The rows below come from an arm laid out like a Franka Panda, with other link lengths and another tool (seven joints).
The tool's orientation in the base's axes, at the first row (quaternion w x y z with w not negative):
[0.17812 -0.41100 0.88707 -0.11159]
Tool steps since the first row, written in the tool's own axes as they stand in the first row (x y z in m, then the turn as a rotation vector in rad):
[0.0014 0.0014 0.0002 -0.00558 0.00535 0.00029]
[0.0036 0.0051 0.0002 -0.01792 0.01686 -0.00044]
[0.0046 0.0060 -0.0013 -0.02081 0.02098 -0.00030]
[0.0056 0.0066 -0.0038 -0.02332 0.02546 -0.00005]
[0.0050 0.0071 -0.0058 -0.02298 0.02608 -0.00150]
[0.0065 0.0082 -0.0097 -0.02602 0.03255 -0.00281]
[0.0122 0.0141 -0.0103 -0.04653 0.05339 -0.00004]
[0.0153 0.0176 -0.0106 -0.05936 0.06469 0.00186]
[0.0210 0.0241 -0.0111 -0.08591 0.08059 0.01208]
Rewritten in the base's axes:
[-0.0017 -0.0002 -0.0010 -0.00023 0.00768 -0.00086]
[-0.0056 0.0005 -0.0027 -0.00107 0.02455 -0.00139]
[-0.0074 0.0004 -0.0019 -0.00213 0.02939 -0.00228]
[-0.0095 0.0001 -0.0001 -0.00361 0.03416 -0.00349]
[-0.0103 0.0010 0.0017 -0.00483 0.03437 -0.00246]
[-0.0135 0.0007 0.0046 -0.00801 0.04089 -0.00281]
[-0.0212 0.0001 0.0018 -0.00897 0.06980 -0.00791]
[-0.0256 0.0000 0.0002 -0.00830 0.08677 -0.01066]
[-0.0337 -0.0002 -0.0029 0.00080 0.11679 -0.01950]

